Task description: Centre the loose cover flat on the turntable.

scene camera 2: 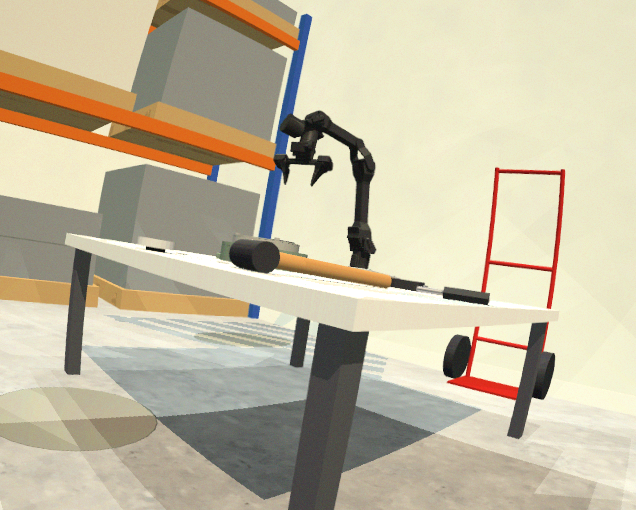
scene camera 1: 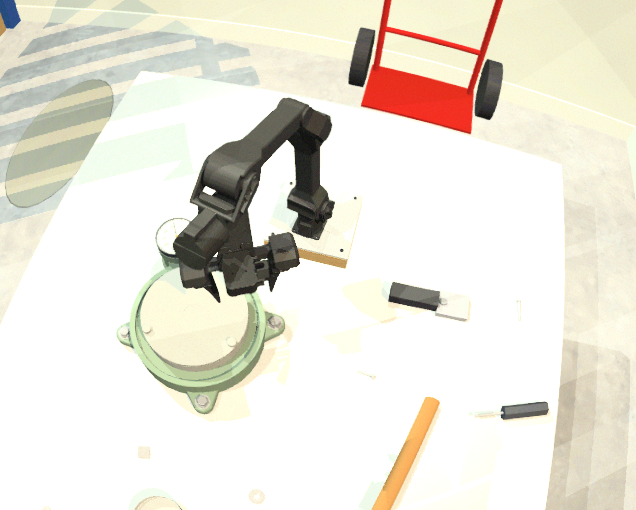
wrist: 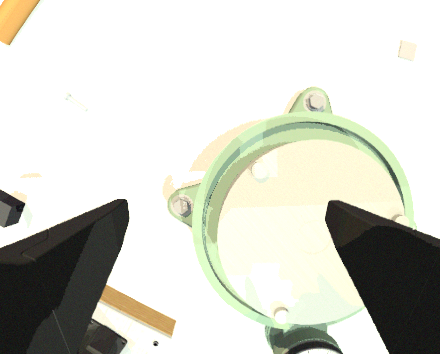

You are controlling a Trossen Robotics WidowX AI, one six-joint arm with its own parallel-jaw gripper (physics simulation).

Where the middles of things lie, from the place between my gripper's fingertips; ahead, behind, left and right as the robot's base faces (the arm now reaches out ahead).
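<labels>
Relative to the cover (scene camera 1: pixel 188 329), my gripper is 130 mm to the left and 200 mm above. Offsets counted from my hand: turntable (scene camera 1: pixel 202 388), 20 mm behind, 130 mm to the right, 220 mm below; screwdriver (scene camera 1: pixel 533 409), 60 mm behind, 570 mm to the left, 250 mm below; hammer (scene camera 2: pixel 261 256), a good way ahead, far to the left, some way below.
</labels>
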